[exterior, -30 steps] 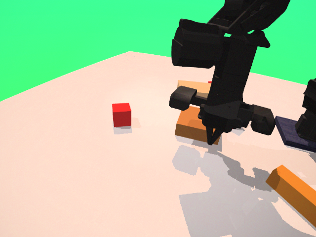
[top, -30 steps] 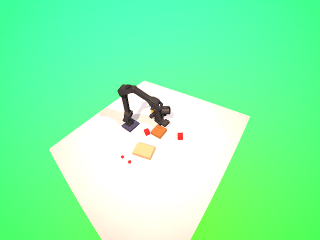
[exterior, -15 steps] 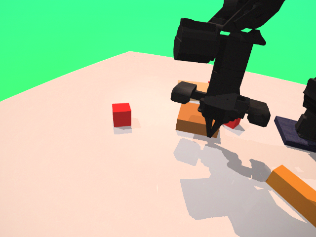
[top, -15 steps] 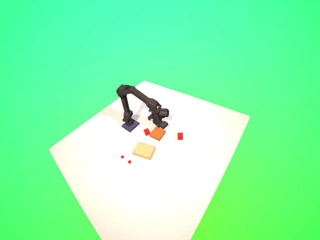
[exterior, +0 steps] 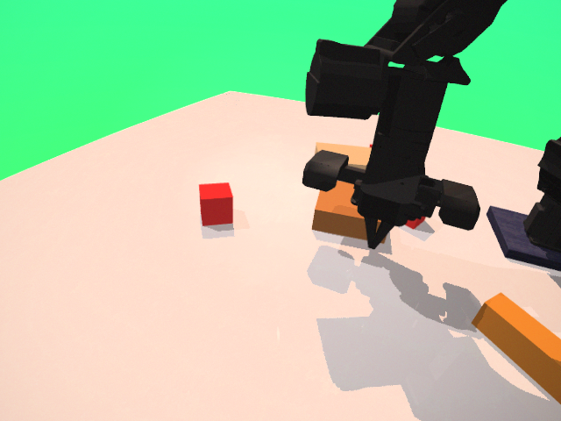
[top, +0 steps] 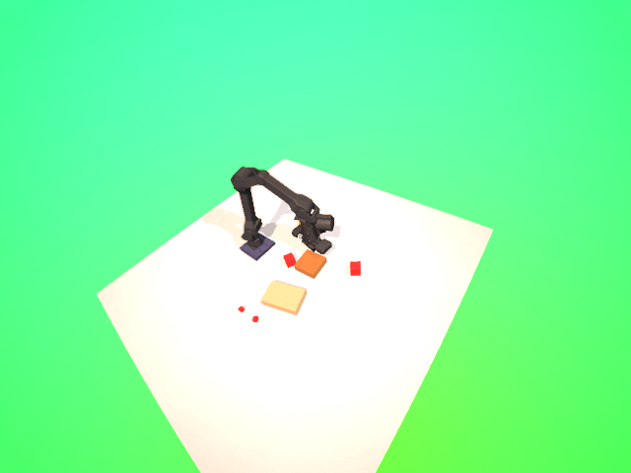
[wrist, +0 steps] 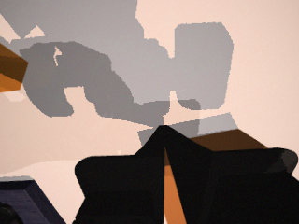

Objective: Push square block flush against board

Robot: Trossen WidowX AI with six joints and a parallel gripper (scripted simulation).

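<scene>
Right now the orange square block is 40 mm ahead of my gripper tip, 60 mm to the right of it and 10 mm above it. From my gripper tip the other things lie so: long orange board (220 mm behind, 120 mm to the left, 10 mm above); then cream slab (80 mm ahead, 240 mm to the right, 10 mm above).
</scene>
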